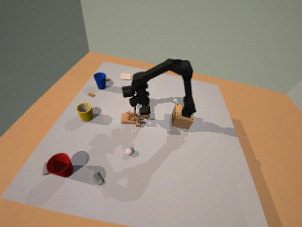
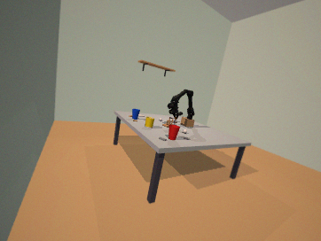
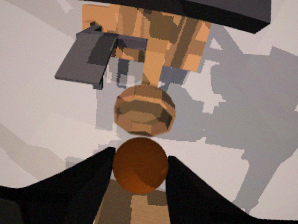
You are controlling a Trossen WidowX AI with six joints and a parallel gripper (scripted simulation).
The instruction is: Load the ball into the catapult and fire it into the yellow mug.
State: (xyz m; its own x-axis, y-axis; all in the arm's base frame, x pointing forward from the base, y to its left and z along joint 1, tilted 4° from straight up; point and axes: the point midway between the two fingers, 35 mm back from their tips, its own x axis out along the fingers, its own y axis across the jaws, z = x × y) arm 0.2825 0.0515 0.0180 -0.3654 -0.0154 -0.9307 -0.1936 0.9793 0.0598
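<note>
Right now my gripper tip is 10 mm below the orange ball. The rest, counted from my gripper tip: wooden catapult (60 mm ahead, 30 mm to the left, 40 mm below); then yellow mug (400 mm ahead, 80 mm to the left, 70 mm below); then brown block (470 mm ahead, 140 mm to the right, 90 mm below).
</note>
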